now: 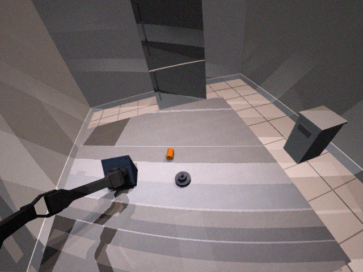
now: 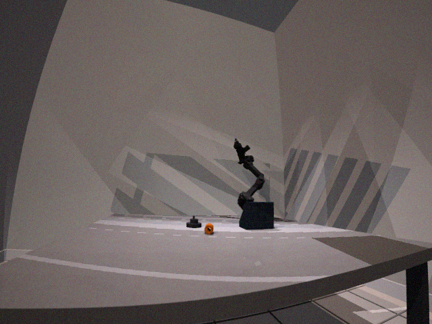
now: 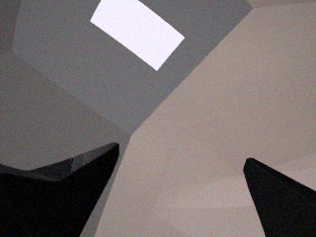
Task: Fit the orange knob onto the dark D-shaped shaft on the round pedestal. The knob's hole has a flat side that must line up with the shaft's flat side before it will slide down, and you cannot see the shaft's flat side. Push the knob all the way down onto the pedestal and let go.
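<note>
Now: gripper tip 64 cm above the orange knob, 56 cm to the right of it and 42 cm short of it. The rest, counted from my gripper tip: round pedestal (63 cm below, 44 cm ahead, 37 cm to the left).
</note>
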